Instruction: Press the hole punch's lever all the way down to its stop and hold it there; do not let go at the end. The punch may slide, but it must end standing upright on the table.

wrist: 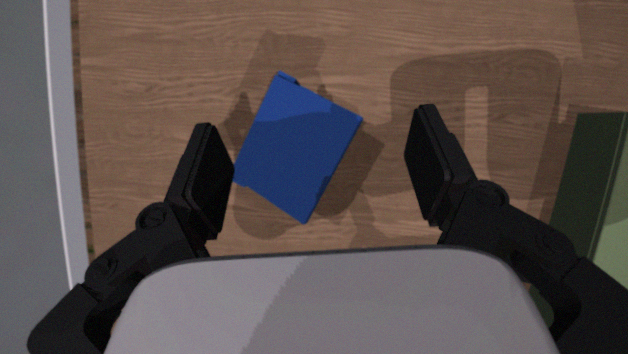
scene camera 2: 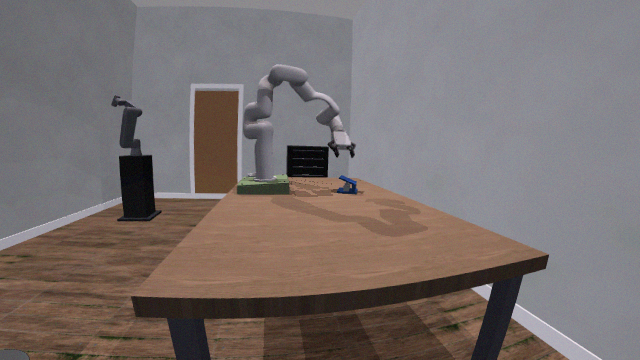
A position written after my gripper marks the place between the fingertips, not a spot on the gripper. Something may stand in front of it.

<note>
I see my gripper (wrist: 315,138) and a blue lever (wrist: 298,138).
</note>
